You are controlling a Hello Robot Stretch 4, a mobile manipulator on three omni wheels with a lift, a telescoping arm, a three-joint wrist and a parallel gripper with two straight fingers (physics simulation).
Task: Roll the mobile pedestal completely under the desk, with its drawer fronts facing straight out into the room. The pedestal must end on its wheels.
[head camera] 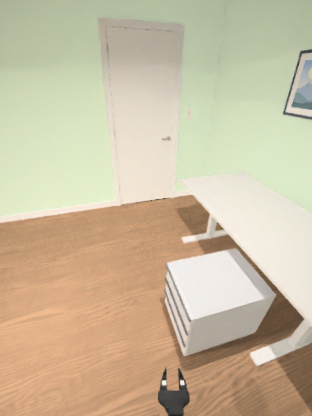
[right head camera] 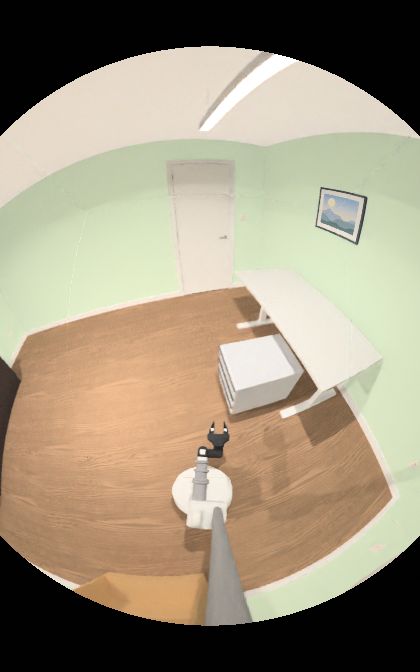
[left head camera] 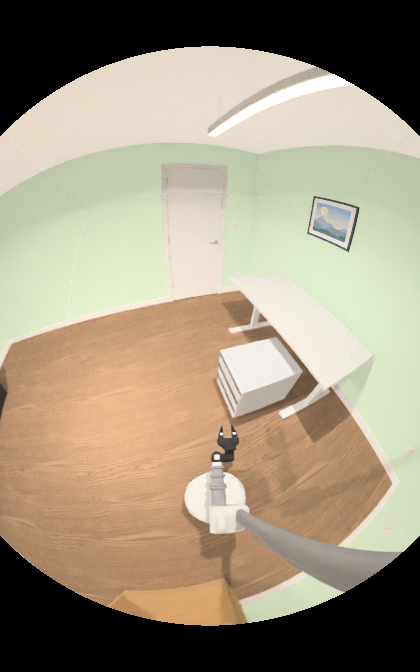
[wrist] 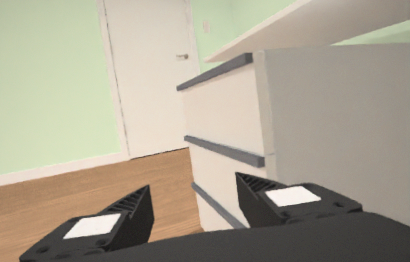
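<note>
The white pedestal [head camera: 220, 285] [left head camera: 257, 367] [right head camera: 260, 365] [wrist: 340, 125] stands upright, mostly in front of the white desk [head camera: 265, 220] [left head camera: 310, 325] [right head camera: 315, 320] [wrist: 340, 22], with its far edge near or below the desk's front edge. Its drawer fronts, with dark grey strips, face left in the head views, towards the room. Its wheels are hidden. My gripper [head camera: 173, 372] [left head camera: 227, 429] [right head camera: 219, 426] [wrist: 194, 195] is open and empty, in front of the pedestal's near side and apart from it. In the wrist view the drawer fronts show behind the right finger.
The desk's near foot [head camera: 272, 352] [left head camera: 300, 407] [right head camera: 302, 406] lies right of the pedestal, its far foot [head camera: 200, 237] [left head camera: 245, 328] [right head camera: 250, 325] beyond it. A tan box-like object [left head camera: 180, 602] [right head camera: 150, 597] is behind my base [left head camera: 197, 497] [right head camera: 185, 492]. A dark object [right head camera: 6, 415] stands at far left.
</note>
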